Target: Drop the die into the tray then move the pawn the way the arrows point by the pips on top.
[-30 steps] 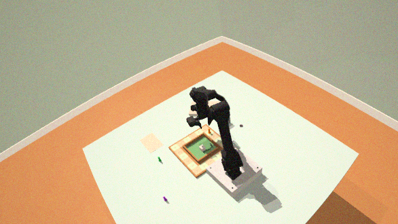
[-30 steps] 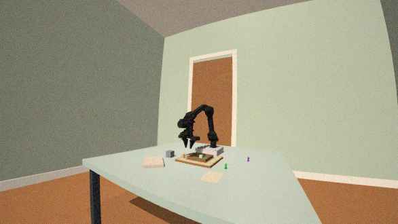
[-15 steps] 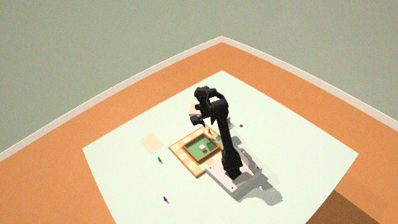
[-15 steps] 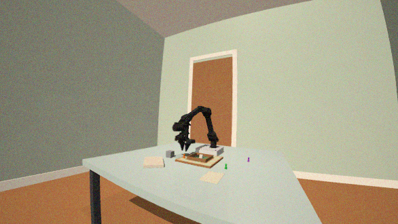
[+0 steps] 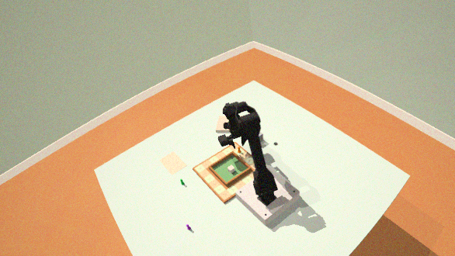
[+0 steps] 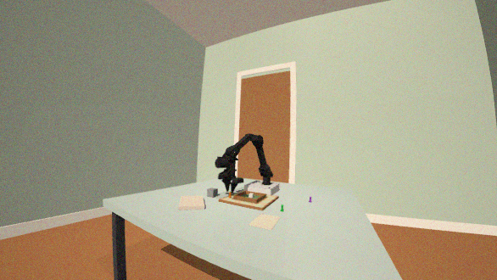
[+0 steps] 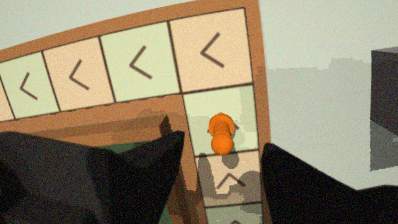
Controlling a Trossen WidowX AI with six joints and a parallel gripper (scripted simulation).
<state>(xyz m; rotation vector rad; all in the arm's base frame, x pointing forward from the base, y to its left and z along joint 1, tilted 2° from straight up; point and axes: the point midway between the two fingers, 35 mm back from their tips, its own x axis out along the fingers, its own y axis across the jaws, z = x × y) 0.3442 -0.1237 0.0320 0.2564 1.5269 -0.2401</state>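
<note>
Right now the orange pawn is 2 cm below my gripper tip.
</note>
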